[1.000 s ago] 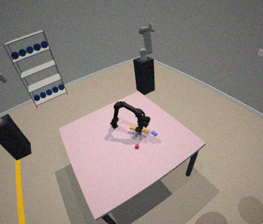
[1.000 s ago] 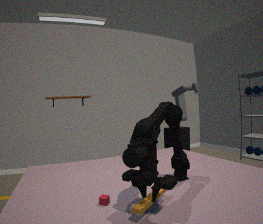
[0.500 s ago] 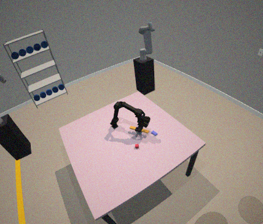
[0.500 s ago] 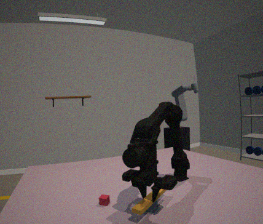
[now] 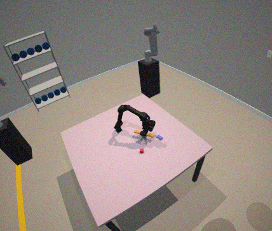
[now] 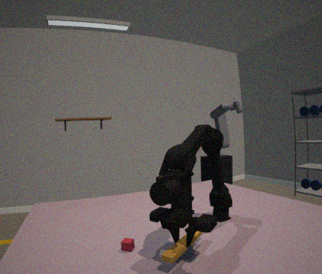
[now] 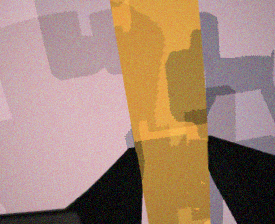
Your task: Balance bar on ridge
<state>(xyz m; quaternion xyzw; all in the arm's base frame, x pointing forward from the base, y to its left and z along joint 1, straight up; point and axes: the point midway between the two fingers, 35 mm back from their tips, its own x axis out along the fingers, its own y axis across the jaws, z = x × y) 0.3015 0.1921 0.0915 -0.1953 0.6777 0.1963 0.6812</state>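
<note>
The yellow bar is 2 cm to the right of my gripper tip and 2 cm behind it. Also, from my gripper tip: red cube 15 cm to the right, 13 cm ahead, 4 cm below; blue block 11 cm to the left, 9 cm ahead, 5 cm below.
</note>
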